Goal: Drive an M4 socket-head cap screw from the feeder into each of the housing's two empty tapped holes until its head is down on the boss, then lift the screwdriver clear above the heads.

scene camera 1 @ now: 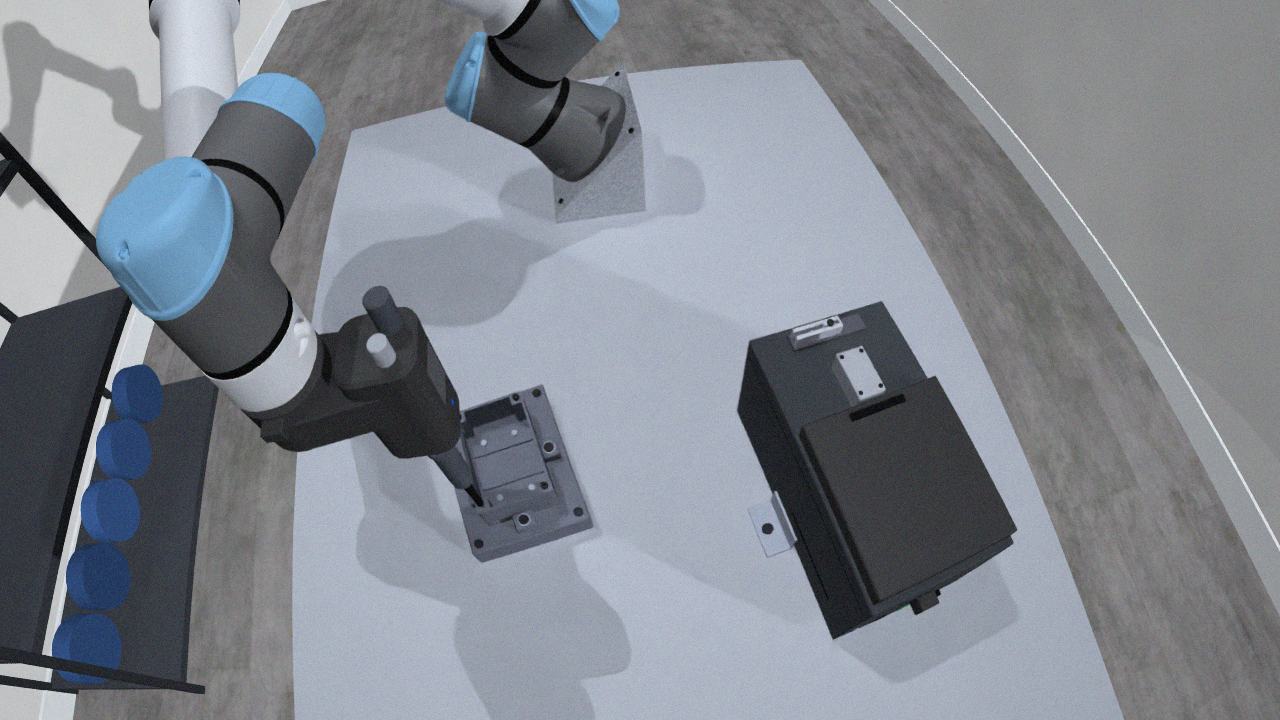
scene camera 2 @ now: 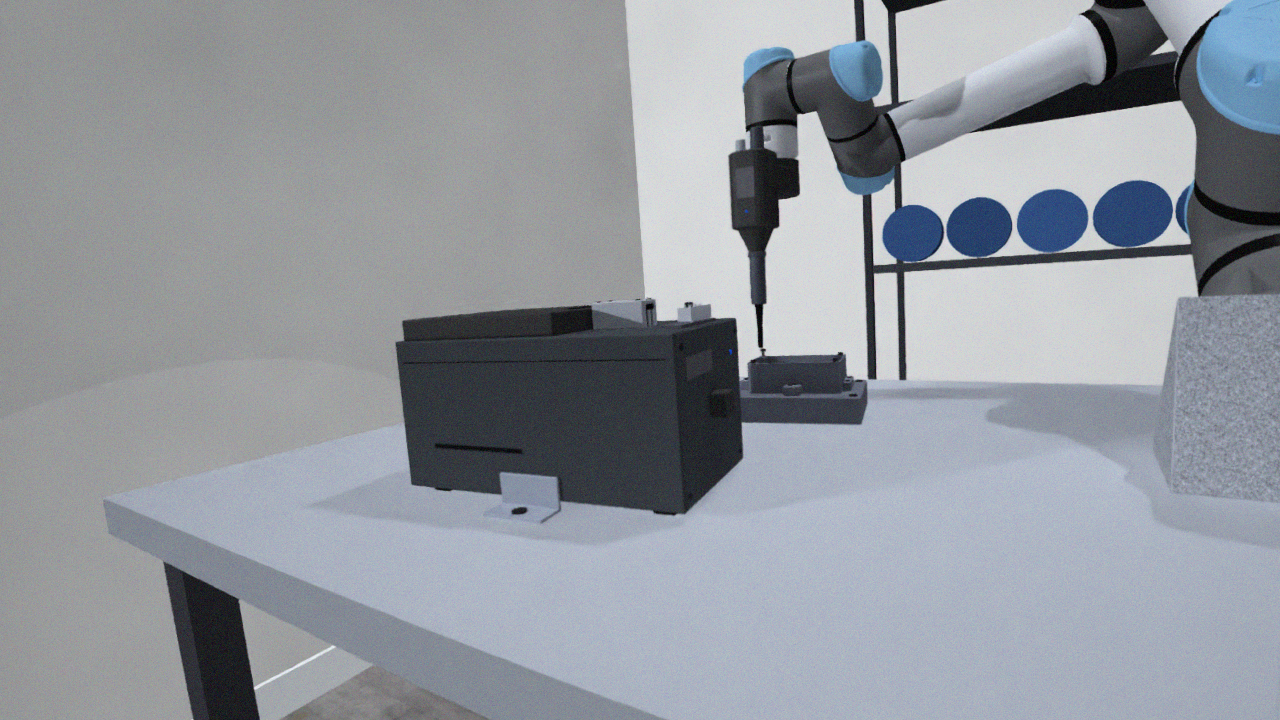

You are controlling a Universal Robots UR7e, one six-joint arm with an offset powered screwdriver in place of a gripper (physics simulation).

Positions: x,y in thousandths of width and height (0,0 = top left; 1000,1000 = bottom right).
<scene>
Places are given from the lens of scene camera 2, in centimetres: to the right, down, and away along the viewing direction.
dark feeder cover (scene camera 2: 421,448): -8, -3, 52
</scene>
